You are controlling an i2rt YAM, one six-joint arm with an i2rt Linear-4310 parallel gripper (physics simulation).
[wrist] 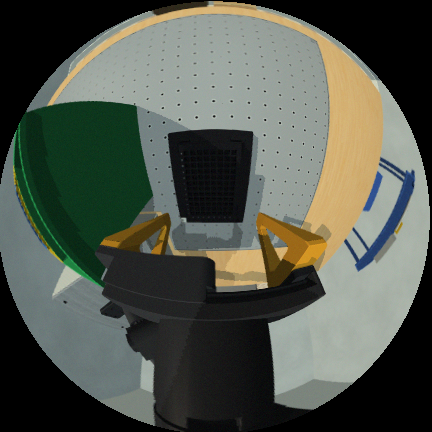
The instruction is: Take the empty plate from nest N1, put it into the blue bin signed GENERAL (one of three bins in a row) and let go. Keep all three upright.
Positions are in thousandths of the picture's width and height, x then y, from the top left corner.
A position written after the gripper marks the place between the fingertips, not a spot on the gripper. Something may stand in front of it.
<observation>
In view: the gripper (494, 503) and a green bin (191, 411).
</observation>
